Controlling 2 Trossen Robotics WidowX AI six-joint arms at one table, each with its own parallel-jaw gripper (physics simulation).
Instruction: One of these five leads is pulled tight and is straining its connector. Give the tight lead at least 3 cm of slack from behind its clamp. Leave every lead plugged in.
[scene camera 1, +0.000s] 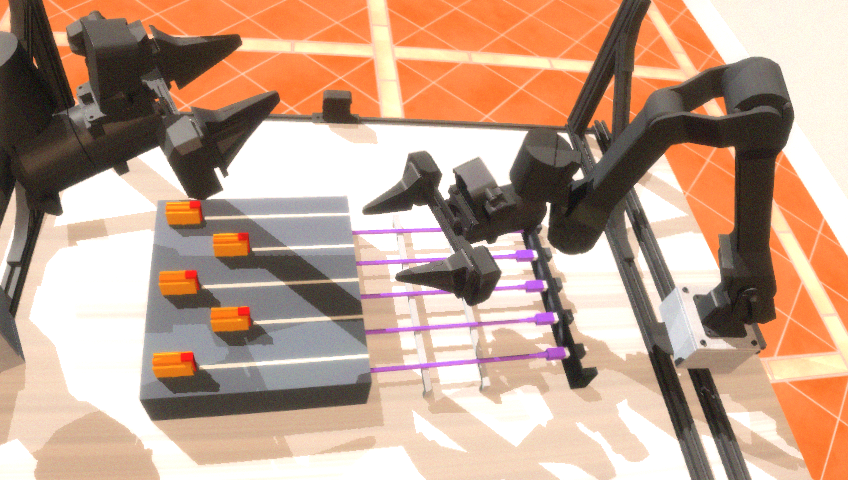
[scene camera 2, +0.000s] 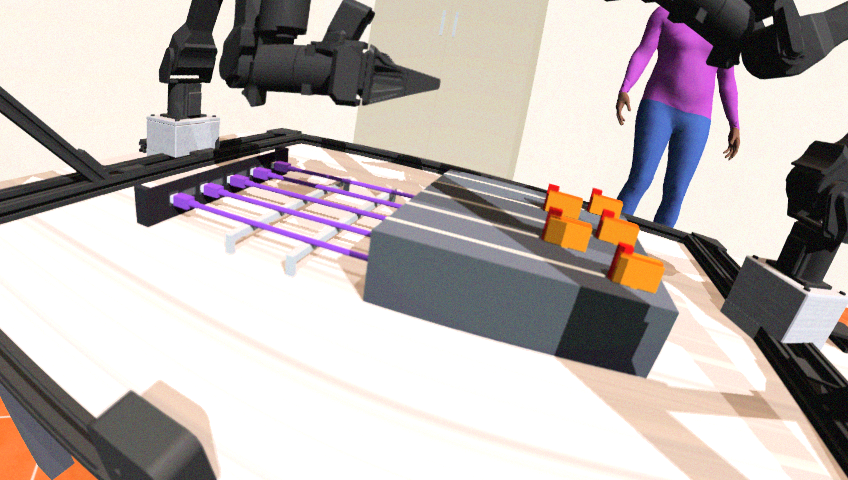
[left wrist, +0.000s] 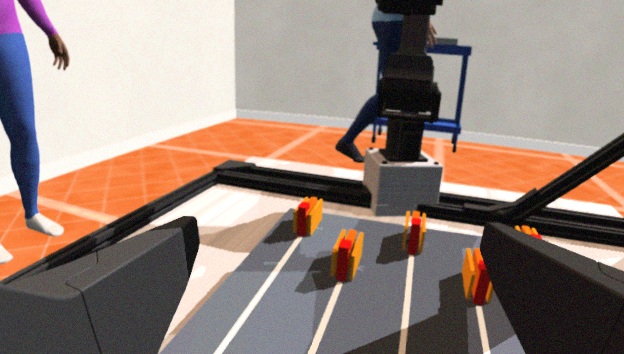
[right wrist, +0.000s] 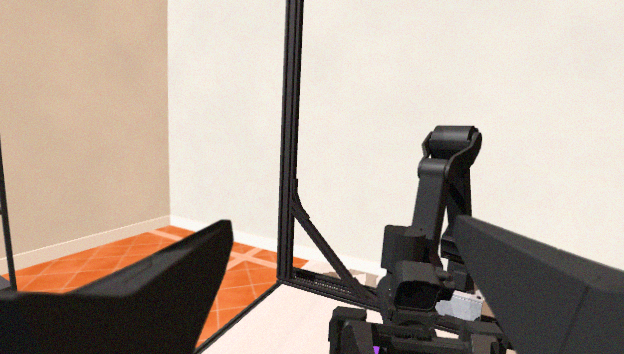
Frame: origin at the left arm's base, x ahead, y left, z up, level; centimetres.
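Where they show: left gripper, fingertip midpoint: (scene camera 1: 378, 243) (scene camera 2: 439, 84) (left wrist: 342, 234); right gripper, fingertip midpoint: (scene camera 1: 259, 65) (right wrist: 342, 228); left arm's base at its link origin: (scene camera 1: 718, 316) (scene camera 2: 183, 116) (right wrist: 458, 284); right arm's base at its link origin: (scene camera 2: 797, 275) (left wrist: 402, 156).
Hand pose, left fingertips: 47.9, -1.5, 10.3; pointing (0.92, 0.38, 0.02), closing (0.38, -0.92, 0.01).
Each offset is from my left fingertips to the top centre of the thing, as dx, dy, dz. "pt": to the spot under its first point.
Purple leads (scene camera 1: 452, 362) (scene camera 2: 261, 224) run side by side from plugs seated in a black connector strip (scene camera 1: 580, 375) (scene camera 2: 148, 208) to a grey block {+13.7, -1.2, -11.6} (scene camera 1: 255, 401) (scene camera 2: 464, 297). Cream lines {pt +9.7, +8.9, -11.6} (scene camera 1: 282, 362) (left wrist: 270, 281) cross its top to orange clamps with red ends (scene camera 1: 230, 319) (scene camera 2: 639, 271) (left wrist: 347, 255). All the leads look straight; I cannot tell which is tight. My left gripper (scene camera 1: 380, 243) (left wrist: 342, 234) is open and empty, above the leads and the block's edge, hiding part of the upper leads. My right gripper (scene camera 1: 258, 67) (right wrist: 342, 228) is open and empty, high beyond the block's upper left.
Two pale rails {pt -6.6, +3.6, -16.4} (scene camera 1: 416, 344) {-4.6, -17.0, -16.1} (scene camera 2: 289, 264) cross beneath the leads between block and strip. A small dark box {pt +5.0, -37.6, -14.0} (scene camera 1: 336, 105) (scene camera 2: 151, 437) sits at the table's edge. Black frame beams border the table. My left arm shows ahead in the right wrist view. People stand beyond the table.
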